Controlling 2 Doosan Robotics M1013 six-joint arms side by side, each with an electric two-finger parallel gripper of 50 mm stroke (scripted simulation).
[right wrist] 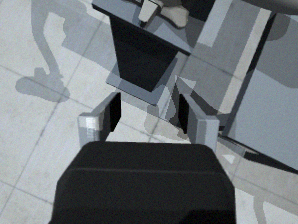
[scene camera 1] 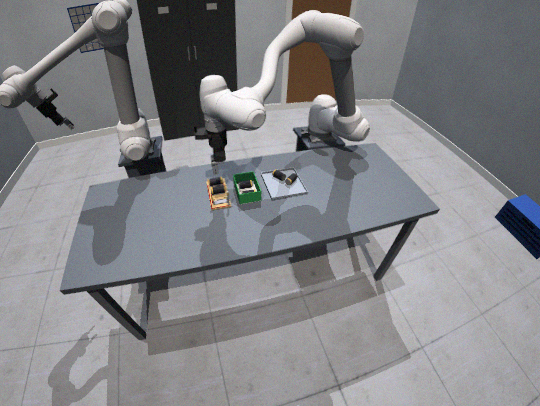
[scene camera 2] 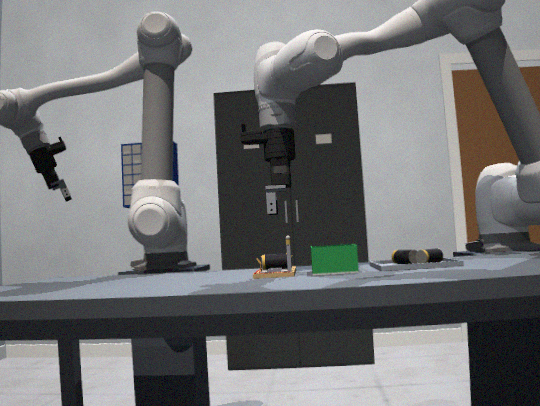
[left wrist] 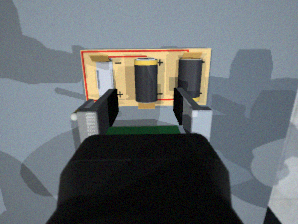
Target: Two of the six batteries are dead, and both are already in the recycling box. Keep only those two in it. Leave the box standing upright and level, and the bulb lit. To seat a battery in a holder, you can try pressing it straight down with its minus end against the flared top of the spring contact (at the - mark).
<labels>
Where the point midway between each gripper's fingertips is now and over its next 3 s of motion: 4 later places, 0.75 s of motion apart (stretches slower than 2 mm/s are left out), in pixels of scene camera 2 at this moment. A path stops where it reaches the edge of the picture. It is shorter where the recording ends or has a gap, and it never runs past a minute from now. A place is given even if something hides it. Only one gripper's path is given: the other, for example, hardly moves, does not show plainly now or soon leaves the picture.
My right gripper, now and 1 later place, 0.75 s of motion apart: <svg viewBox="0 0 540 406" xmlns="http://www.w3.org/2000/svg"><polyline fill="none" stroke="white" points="68,198 82,201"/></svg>
</labels>
